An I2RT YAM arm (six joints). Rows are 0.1 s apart.
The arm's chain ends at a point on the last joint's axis. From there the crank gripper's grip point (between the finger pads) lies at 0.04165 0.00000 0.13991 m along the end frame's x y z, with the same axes.
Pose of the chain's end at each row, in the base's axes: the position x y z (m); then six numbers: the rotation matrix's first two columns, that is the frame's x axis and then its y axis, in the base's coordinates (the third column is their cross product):
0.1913 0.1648 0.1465 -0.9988 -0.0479 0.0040 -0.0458 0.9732 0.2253
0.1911 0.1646 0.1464 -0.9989 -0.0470 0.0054 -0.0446 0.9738 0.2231
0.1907 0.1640 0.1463 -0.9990 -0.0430 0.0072 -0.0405 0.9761 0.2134
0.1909 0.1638 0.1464 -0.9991 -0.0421 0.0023 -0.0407 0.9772 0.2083
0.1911 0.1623 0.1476 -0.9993 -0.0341 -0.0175 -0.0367 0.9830 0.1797
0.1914 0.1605 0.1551 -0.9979 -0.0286 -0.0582 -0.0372 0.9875 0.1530
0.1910 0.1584 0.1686 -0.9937 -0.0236 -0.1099 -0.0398 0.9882 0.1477
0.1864 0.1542 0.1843 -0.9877 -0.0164 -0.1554 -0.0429 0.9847 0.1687
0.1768 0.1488 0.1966 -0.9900 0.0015 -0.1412 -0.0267 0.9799 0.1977
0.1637 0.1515 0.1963 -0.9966 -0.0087 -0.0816 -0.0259 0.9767 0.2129
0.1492 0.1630 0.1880 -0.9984 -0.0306 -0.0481 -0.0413 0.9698 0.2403
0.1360 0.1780 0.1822 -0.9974 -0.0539 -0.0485 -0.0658 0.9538 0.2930
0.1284 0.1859 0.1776 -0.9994 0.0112 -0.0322 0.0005 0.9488 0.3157
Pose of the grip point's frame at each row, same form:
0.1476 0.1943 0.0104 -0.9988 -0.0479 0.0040 -0.0458 0.9732 0.2253
0.1473 0.1938 0.0102 -0.9989 -0.0470 0.0054 -0.0446 0.9738 0.2231
0.1468 0.1920 0.0099 -0.9990 -0.0430 0.0072 -0.0405 0.9761 0.2134
0.1477 0.1912 0.0097 -0.9991 -0.0421 0.0023 -0.0407 0.9772 0.2083
0.1510 0.1861 0.0093 -0.9993 -0.0341 -0.0175 -0.0367 0.9830 0.1797
0.1573 0.1810 0.0147 -0.9979 -0.0286 -0.0582 -0.0372 0.9875 0.1530
0.1643 0.1786 0.0265 -0.9937 -0.0236 -0.1099 -0.0398 0.9882 0.1477
0.1663 0.1778 0.0417 -0.9877 -0.0164 -0.1554 -0.0429 0.9847 0.1687
0.1550 0.1768 0.0550 -0.9900 0.0015 -0.1412 -0.0267 0.9799 0.1977
0.1331 0.1811 0.0567 -0.9966 -0.0087 -0.0816 -0.0259 0.9767 0.2129
0.1131 0.1956 0.0504 -0.9984 -0.0306 -0.0481 -0.0413 0.9698 0.2403
0.0987 0.2171 0.0466 -0.9974 -0.0539 -0.0485 -0.0658 0.9538 0.2930
0.0915 0.2305 0.0436 -0.9994 0.0112 -0.0322 0.0005 0.9488 0.3157

